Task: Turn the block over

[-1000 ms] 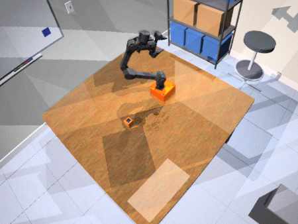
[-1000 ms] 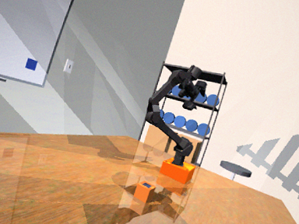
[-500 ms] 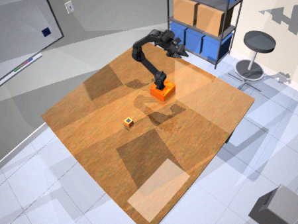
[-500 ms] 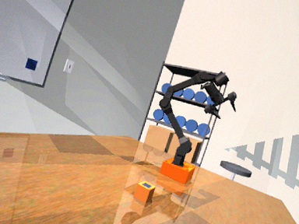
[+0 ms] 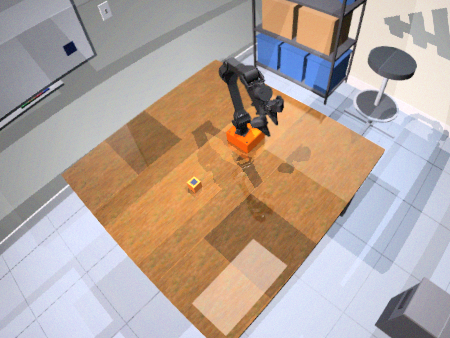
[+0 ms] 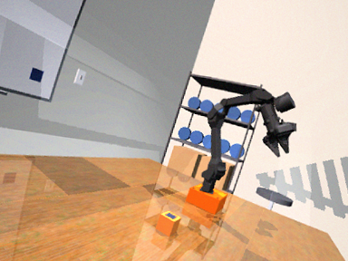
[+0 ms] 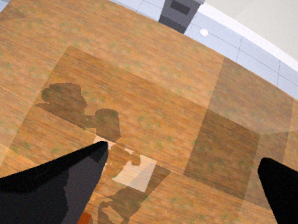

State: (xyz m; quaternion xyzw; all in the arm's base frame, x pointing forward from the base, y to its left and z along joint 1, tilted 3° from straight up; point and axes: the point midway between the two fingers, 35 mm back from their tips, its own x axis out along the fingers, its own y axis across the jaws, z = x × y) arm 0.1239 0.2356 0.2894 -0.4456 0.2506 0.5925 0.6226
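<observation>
Now: gripper tip 30 cm above the block, 29 cm to the left of it and 24 cm short of it.
</observation>
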